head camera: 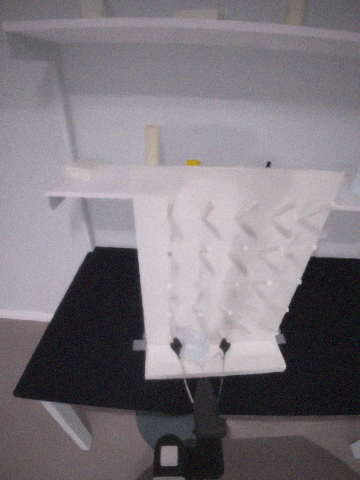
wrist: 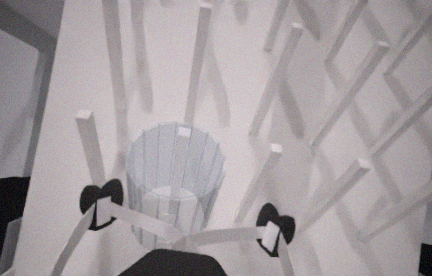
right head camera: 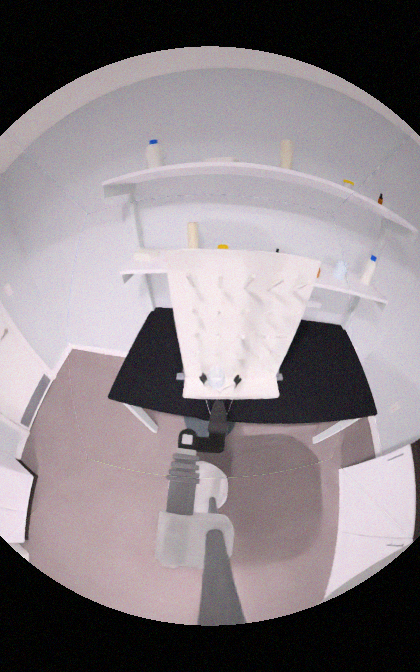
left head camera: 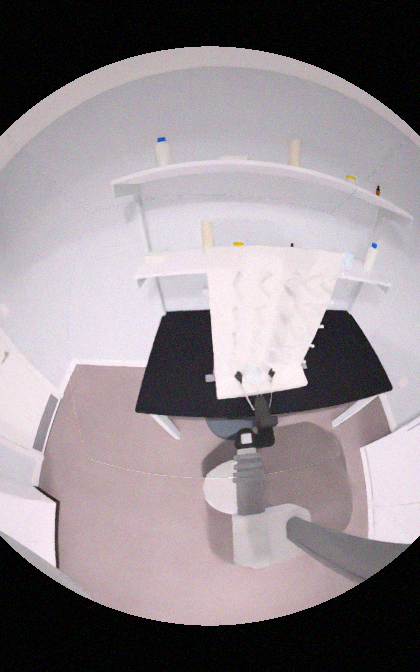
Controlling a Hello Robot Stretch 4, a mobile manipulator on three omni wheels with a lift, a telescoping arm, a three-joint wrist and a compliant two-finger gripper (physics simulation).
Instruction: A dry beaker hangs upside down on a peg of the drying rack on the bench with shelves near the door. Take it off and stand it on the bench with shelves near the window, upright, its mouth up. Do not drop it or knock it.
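Places are measured from the robot's base along level axes (x right, y ahead, z up), in centimetres.
Pixels of known places: gripper, fingertip midpoint: (head camera: pixel 199 338) (wrist: pixel 191 207).
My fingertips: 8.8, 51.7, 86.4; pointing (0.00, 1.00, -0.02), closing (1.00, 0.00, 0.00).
Behind a point stands the place of what it marks, as x, y, z.
A clear, pale blue beaker (head camera: pixel 196 344) @[7.0, 46.4, 91.9] (left head camera: pixel 252 373) (right head camera: pixel 215 376) (wrist: pixel 148 162) @[5.4, 45.1, 90.5] hangs on a low peg of the white drying rack (head camera: pixel 154 250) @[-4.3, 56.7, 116.2] (left head camera: pixel 218 310) (right head camera: pixel 182 310) (wrist: pixel 55 150) @[-6.6, 56.6, 89.0]. The peg shows through its wall. The rack stands on the black-topped bench (head camera: pixel 80 320) @[-35.2, 66.9, 73.5] (left head camera: pixel 175 360) (right head camera: pixel 147 350). My gripper (head camera: pixel 200 346) @[8.8, 51.7, 86.4] (left head camera: pixel 255 375) (right head camera: pixel 220 379) (wrist: pixel 191 207) @[8.8, 51.7, 86.4] is open, with one black fingertip on each side of the beaker. In the wrist view, a gap shows at the right fingertip; the left fingertip is nearer the beaker's side. The window bench is not identifiable.
Neighbouring pegs (wrist: pixel 91 142) @[-0.1, 49.1, 90.9] (wrist: pixel 257 180) @[14.3, 50.9, 89.9] stick out left and right of the beaker, close to the fingertips. A shelf (head camera: pixel 100 186) @[-25.4, 88.8, 119.2] with a cream cylinder (head camera: pixel 152 145) @[-7.8, 99.4, 130.8] runs behind the rack. A blue-grey round object (head camera: pixel 160 425) @[-5.1, 52.9, 0.3] is below the bench's front edge. White cabinets (right head camera: pixel 375 500) stand at the right.
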